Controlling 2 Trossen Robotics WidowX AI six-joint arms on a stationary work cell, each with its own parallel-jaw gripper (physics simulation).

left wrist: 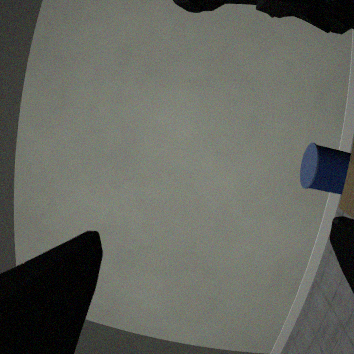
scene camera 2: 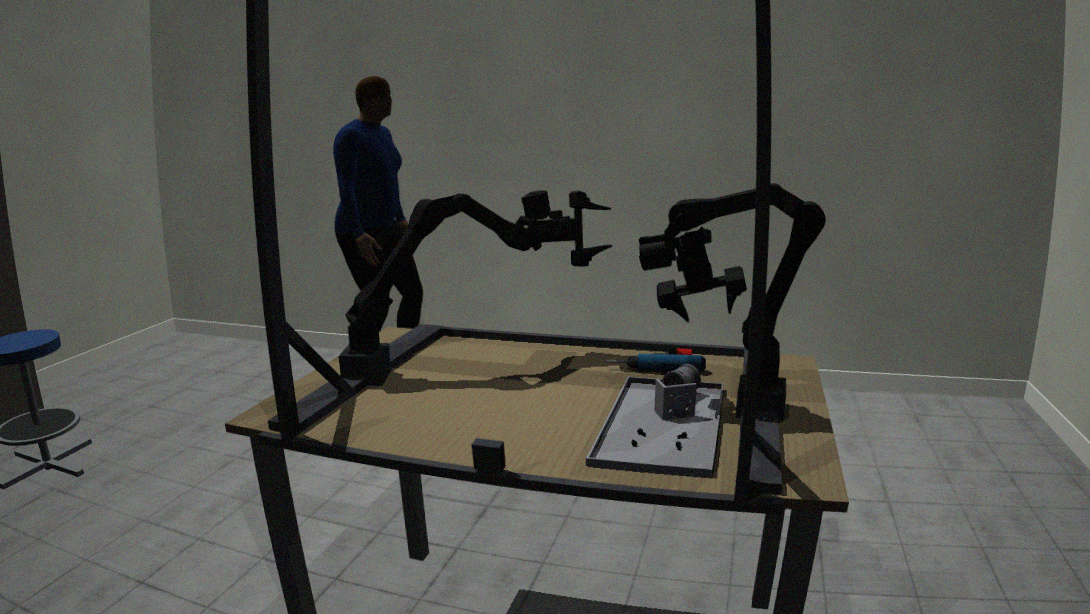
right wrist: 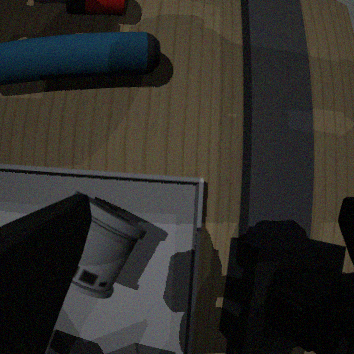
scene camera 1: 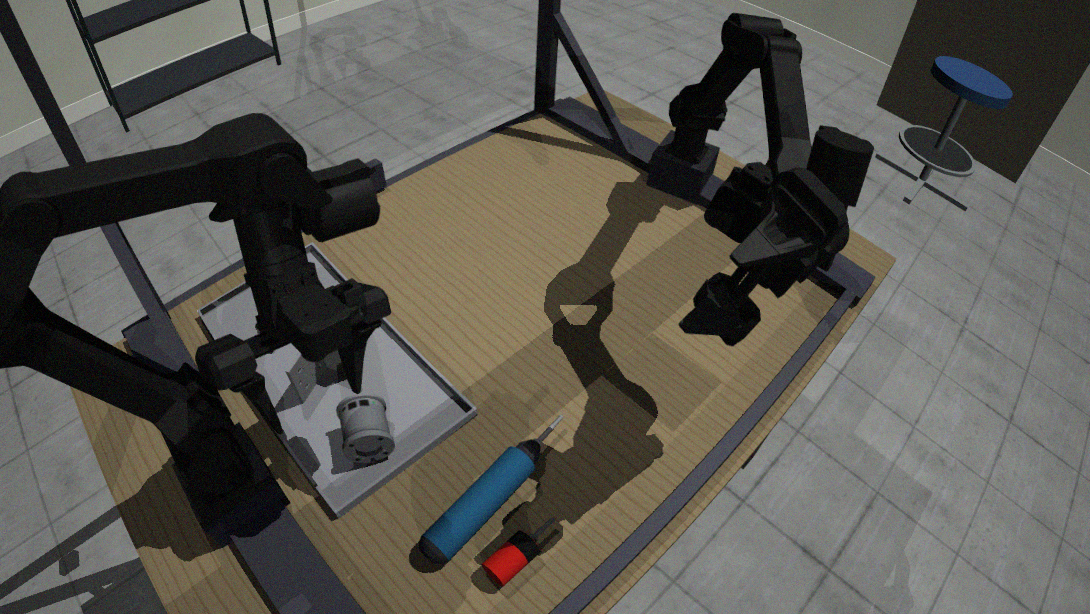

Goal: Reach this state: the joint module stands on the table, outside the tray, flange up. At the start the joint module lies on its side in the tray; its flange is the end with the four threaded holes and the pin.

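Where they show: left gripper, between the fingertips: (left wrist: 220, 238) (scene camera 2: 611, 227) (scene camera 1: 706, 296); right gripper, between the fingertips: (left wrist: 348, 22) (scene camera 2: 708, 316) (right wrist: 220, 209) (scene camera 1: 319, 412); left arm's base, origin of its link: (scene camera 2: 364, 349) (scene camera 1: 687, 150); right arm's base, origin of its link: (scene camera 2: 762, 384) (right wrist: 298, 301) (scene camera 1: 221, 473).
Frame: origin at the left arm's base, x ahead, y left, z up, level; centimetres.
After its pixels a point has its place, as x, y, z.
Observation:
The joint module (scene camera 1: 364, 428) @(73.2, -12.5, -0.8) (scene camera 2: 682, 374) @(71.8, -16.2, -1.2) (right wrist: 107, 252) @(73.3, -14.3, -1.0), a light grey cylinder with dark windows at one end, lies on its side in the tray (scene camera 1: 404, 463) @(72.6, -8.0, -5.8) (scene camera 2: 652, 467) @(61.0, -48.3, -6.2) (right wrist: 100, 174) @(73.9, -8.7, -5.6). In scene camera 1 its end face with small holes points to the near tray rim; I cannot tell the pin. My right gripper (scene camera 1: 318, 411) @(78.1, -11.6, 10.0) (scene camera 2: 708, 315) @(78.1, -11.6, 10.0) (right wrist: 220, 209) @(78.1, -11.6, 10.0) is open and empty, high above the tray; one finger partly hides the module in the right wrist view. My left gripper (scene camera 1: 707, 292) @(59.5, 16.8, 25.4) (scene camera 2: 610, 227) @(59.5, 16.8, 25.4) (left wrist: 220, 238) @(59.5, 16.8, 25.4) is open and empty, high over the table, away from the tray.
A grey angled bracket (scene camera 2: 675, 400) @(68.5, -27.2, -2.6) stands in the tray beside the module, with several small black screws (scene camera 2: 640, 432) @(60.8, -33.6, -6.3). A blue screwdriver-like tool (scene camera 1: 480, 503) @(73.0, 3.2, -3.3) (scene camera 2: 667, 362) @(71.5, 0.8, -4.4) (right wrist: 75, 55) @(73.6, 1.4, -3.4) and a red-ended tool (scene camera 1: 505, 564) @(77.6, 9.1, -3.9) (right wrist: 105, 6) @(76.9, 7.1, -4.9) lie outside the tray. Frame posts (scene camera 2: 762, 114) @(73.6, -59.6, 52.4) rise at the table's sides.

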